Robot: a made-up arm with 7 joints. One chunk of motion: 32 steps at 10 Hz.
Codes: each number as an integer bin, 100 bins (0 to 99) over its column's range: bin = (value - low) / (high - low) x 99, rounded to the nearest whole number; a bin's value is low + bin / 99 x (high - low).
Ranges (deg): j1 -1.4..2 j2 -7.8..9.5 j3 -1.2..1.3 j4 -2..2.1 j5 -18.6..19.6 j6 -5.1..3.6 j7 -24.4..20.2
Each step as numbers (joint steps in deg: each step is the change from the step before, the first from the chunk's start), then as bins.
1 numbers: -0.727 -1.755 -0.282 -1.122 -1.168 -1.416 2.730
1 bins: 20 35 36 21 45 42 60
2 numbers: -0.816 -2.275 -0.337 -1.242 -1.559 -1.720 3.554
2 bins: 17 32 34 18 44 38 62
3 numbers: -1.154 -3.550 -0.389 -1.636 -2.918 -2.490 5.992
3 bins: 7 24 32 9 41 30 67
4 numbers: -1.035 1.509 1.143 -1.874 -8.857 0.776 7.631
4 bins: 11 53 93 3 25 67 71
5 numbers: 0.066 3.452 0.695 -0.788 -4.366 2.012 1.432
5 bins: 43 64 75 29 37 81 57
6 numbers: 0.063 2.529 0.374 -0.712 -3.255 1.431 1.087
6 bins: 43 59 62 31 40 74 57
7 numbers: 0.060 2.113 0.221 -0.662 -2.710 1.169 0.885
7 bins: 43 57 56 32 41 71 56
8 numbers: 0.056 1.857 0.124 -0.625 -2.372 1.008 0.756
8 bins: 42 55 52 33 42 70 56
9 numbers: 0.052 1.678 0.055 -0.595 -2.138 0.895 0.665
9 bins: 42 54 50 34 43 68 56
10 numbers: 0.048 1.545 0.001 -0.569 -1.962 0.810 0.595
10 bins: 42 53 48 35 43 67 55
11 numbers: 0.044 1.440 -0.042 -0.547 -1.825 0.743 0.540
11 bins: 42 53 46 35 43 66 55
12 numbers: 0.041 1.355 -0.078 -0.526 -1.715 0.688 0.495
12 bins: 42 52 44 36 44 66 55
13 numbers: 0.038 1.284 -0.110 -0.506 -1.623 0.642 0.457
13 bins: 42 52 43 36 44 65 55
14 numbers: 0.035 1.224 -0.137 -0.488 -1.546 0.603 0.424
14 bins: 42 52 42 37 44 65 55
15 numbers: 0.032 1.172 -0.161 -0.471 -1.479 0.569 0.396
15 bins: 42 51 41 37 44 65 55
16 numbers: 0.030 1.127 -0.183 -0.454 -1.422 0.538 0.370
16 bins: 42 51 40 37 45 64 55
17 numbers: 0.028 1.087 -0.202 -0.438 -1.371 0.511 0.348
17 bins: 42 51 40 38 45 64 55
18 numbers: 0.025 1.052 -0.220 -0.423 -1.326 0.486 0.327
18 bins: 41 51 39 38 45 64 55
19 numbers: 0.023 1.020 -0.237 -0.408 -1.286 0.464 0.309
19 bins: 41 50 38 38 45 63 55
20 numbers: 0.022 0.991 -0.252 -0.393 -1.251 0.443 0.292
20 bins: 41 50 38 39 45 63 55
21 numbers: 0.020 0.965 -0.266 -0.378 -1.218 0.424 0.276
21 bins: 41 50 37 39 45 63 55
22 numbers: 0.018 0.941 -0.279 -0.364 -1.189 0.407 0.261
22 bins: 41 50 36 40 45 63 55
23 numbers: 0.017 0.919 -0.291 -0.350 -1.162 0.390 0.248
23 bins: 41 50 36 40 45 62 55
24 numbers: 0.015 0.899 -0.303 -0.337 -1.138 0.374 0.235
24 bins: 41 50 36 40 45 62 55
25 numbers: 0.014 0.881 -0.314 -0.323 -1.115 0.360 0.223
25 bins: 41 50 35 40 45 62 55
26 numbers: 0.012 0.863 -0.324 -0.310 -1.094 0.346 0.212
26 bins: 41 50 35 41 45 62 55
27 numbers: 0.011 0.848 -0.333 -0.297 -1.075 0.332 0.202
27 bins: 41 49 34 41 45 62 55
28 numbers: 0.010 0.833 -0.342 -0.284 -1.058 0.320 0.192
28 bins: 41 49 34 41 45 62 55
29 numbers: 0.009 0.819 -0.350 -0.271 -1.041 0.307 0.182
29 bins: 41 49 34 42 46 62 55
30 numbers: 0.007 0.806 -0.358 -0.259 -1.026 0.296 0.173
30 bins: 41 49 33 42 46 61 55
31 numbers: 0.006 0.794 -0.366 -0.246 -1.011 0.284 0.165
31 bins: 41 49 33 42 46 61 55
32 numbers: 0.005 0.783 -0.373 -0.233 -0.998 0.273 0.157
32 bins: 41 49 33 43 46 61 55
